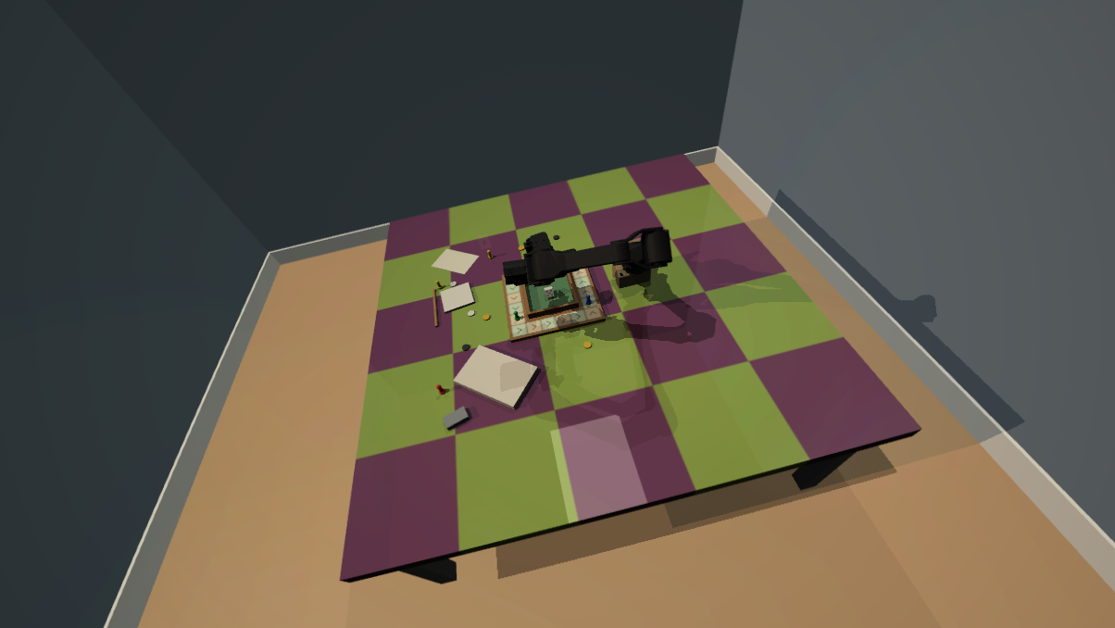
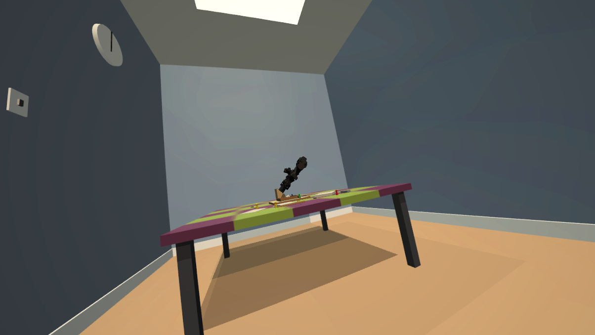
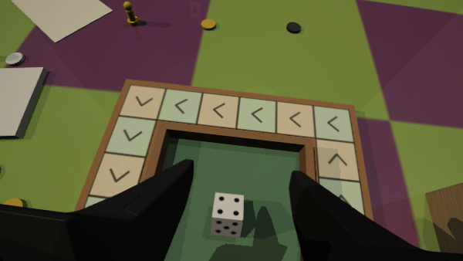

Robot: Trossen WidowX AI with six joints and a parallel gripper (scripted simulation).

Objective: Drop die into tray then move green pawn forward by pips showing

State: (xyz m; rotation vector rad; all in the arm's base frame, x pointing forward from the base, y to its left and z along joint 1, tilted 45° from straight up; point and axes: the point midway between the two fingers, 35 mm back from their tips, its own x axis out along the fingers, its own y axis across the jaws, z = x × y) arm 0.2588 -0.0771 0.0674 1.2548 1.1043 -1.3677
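The green pawn is 12 cm ahead of my gripper tip, 10 cm below it and 6 cm to the left of it. Also, from my gripper tip: blue pawn 10 cm below, 10 cm behind, 9 cm to the left; then white pad 23 cm ahead, 22 cm to the left, 12 cm below; then white die 10 cm below, 1 cm to the left.
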